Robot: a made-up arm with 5 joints.
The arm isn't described. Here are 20 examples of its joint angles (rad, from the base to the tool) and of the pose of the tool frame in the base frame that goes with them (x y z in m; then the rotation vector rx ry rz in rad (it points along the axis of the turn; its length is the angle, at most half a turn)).
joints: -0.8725 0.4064 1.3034 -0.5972 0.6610
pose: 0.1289 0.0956 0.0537 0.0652 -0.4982 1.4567
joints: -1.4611 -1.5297 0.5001 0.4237 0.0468
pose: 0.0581 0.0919 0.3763 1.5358 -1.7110 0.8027
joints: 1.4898 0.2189 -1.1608 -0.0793 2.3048
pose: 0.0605 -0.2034 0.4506 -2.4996 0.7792 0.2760
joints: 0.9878 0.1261 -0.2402 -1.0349 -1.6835
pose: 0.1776 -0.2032 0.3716 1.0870 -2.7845 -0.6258
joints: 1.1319 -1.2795 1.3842 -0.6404 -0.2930
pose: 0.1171 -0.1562 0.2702 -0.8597 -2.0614 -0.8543
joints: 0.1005 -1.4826 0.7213 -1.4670 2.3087
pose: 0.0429 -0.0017 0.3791 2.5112 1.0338 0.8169
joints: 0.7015 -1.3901 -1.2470 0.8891 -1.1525
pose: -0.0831 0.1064 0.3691 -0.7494 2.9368 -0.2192
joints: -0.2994 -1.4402 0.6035 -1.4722 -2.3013
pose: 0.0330 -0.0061 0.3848 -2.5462 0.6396 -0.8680
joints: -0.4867 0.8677 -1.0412 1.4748 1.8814
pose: 0.2915 0.1277 0.1715 -0.2122 -0.2662 2.3023
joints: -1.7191 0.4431 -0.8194 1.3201 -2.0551
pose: 0.0077 0.2701 0.2397 0.5945 0.2107 -0.3719
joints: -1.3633 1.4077 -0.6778 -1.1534 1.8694
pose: 0.1129 0.3080 0.1340 0.5939 2.5513 -1.6922
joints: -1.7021 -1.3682 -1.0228 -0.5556 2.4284
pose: 0.0766 -0.2167 0.3284 -0.6859 -1.9462 -1.5119
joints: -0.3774 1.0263 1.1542 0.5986 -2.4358
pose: 0.0296 -0.0087 0.0753 -1.4184 0.1997 -1.8037
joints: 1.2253 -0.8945 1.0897 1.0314 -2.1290
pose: 0.0942 -0.1399 0.1582 -0.2283 0.4426 2.8408
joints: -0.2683 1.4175 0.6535 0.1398 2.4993
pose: 0.0725 0.0052 -0.0057 0.7805 0.4060 2.5956
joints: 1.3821 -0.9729 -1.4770 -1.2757 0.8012
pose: 0.0085 0.1857 0.2862 0.8778 0.4835 -0.5770
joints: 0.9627 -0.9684 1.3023 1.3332 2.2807
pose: 0.1021 -0.0841 0.1318 0.1030 -0.0027 1.2683
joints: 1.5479 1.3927 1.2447 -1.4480 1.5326
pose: 0.0453 -0.0584 0.0345 -0.3809 -0.0209 -0.0632
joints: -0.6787 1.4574 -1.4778 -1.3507 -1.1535
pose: 0.2668 0.1755 0.2690 2.3812 -1.7375 -0.0764
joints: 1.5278 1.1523 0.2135 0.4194 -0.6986
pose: 0.0504 -0.1479 -0.0066 0.1021 0.2483 -2.2645
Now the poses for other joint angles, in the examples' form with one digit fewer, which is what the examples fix.
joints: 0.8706 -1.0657 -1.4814 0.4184 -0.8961
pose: -0.069 0.133 0.392 -0.101 2.730 -0.617
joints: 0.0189 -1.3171 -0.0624 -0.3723 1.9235
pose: 0.016 -0.001 0.445 2.455 1.767 0.220
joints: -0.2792 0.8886 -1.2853 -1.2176 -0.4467
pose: 0.279 0.065 0.368 -1.170 2.869 -0.007
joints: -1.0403 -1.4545 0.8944 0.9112 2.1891
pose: 0.123 0.128 0.263 0.931 1.518 -2.549
